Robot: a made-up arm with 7 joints. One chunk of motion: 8 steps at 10 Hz.
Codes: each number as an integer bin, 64 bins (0 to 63) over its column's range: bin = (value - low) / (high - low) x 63, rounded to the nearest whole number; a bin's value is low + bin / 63 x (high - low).
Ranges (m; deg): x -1.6..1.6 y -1.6..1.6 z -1.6..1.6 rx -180..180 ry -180..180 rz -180..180
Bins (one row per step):
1: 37 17 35 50 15 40
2: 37 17 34 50 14 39
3: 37 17 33 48 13 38
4: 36 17 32 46 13 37
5: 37 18 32 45 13 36
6: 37 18 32 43 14 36
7: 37 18 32 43 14 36
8: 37 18 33 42 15 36
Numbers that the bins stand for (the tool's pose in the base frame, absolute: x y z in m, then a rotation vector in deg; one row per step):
1: 0.2794 -0.7365 0.1778 105.71 -94.29 48.57
2: 0.2794 -0.7365 0.1270 105.71 -100.00 42.86
3: 0.2794 -0.7365 0.0762 94.29 -105.71 37.14
4: 0.2286 -0.7365 0.0254 82.86 -105.71 31.43
5: 0.2794 -0.6857 0.0254 77.14 -105.71 25.71
6: 0.2794 -0.6857 0.0254 65.71 -100.00 25.71
7: 0.2794 -0.6857 0.0254 65.71 -100.00 25.71
8: 0.2794 -0.6857 0.0762 60.00 -94.29 25.71

